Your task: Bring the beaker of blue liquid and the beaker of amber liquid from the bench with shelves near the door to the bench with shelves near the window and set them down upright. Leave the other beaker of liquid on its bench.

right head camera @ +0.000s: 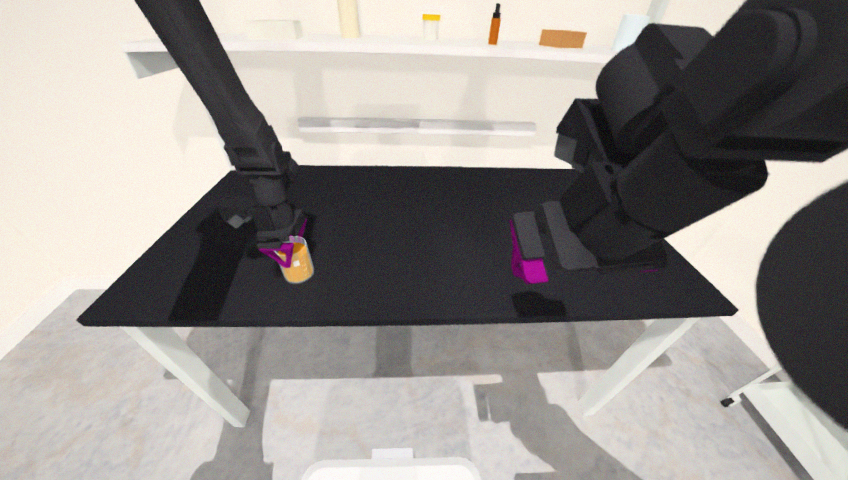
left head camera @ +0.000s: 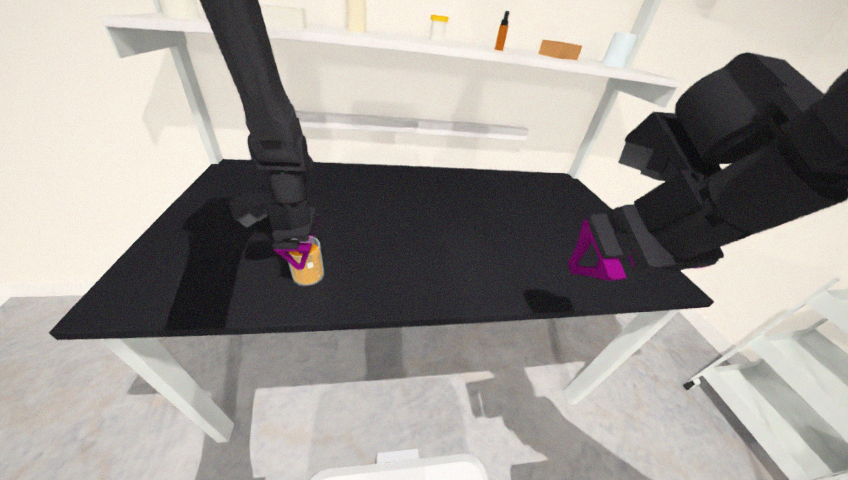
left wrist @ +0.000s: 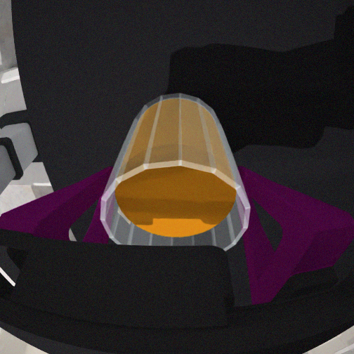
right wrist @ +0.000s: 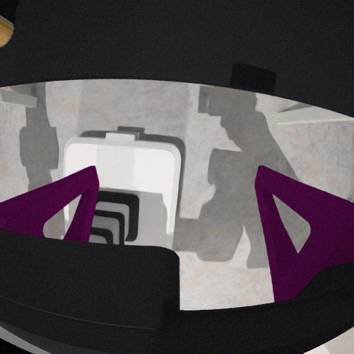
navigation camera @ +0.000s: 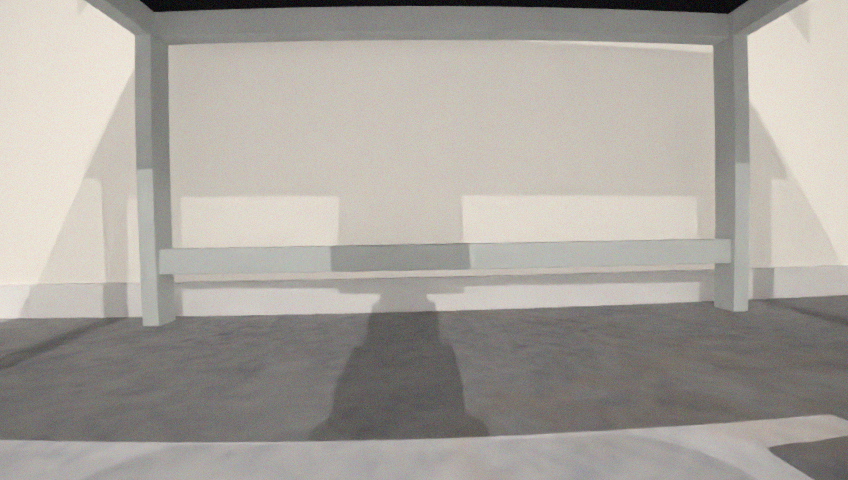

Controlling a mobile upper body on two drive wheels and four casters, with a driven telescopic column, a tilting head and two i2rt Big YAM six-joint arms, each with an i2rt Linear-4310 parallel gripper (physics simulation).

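Observation:
The beaker of amber liquid (left head camera: 308, 270) (right head camera: 298, 268) (left wrist: 180, 132) is upright at the left of the black-topped bench (left head camera: 416, 237) (right head camera: 404, 237); whether its base touches the top is hard to tell. My left gripper (left head camera: 308, 252) (right head camera: 295, 246) (left wrist: 175, 175) is shut on it, with a magenta finger on each side. A part of this beaker (right wrist: 5, 32) shows in the right wrist view. My right gripper (left head camera: 654, 273) (right head camera: 592, 273) (right wrist: 176, 174) is open and empty over the right front of the bench. The beaker of blue liquid and the other beaker do not show.
A wall shelf (left head camera: 392, 42) (right head camera: 392, 46) behind the bench holds a yellow-capped jar (left head camera: 438, 28), an orange bottle (left head camera: 501, 34) and a brown box (left head camera: 559, 49). A pale cart (left head camera: 737, 380) stands at the lower right. Bench legs (left head camera: 172, 386) (navigation camera: 730, 178) reach the floor.

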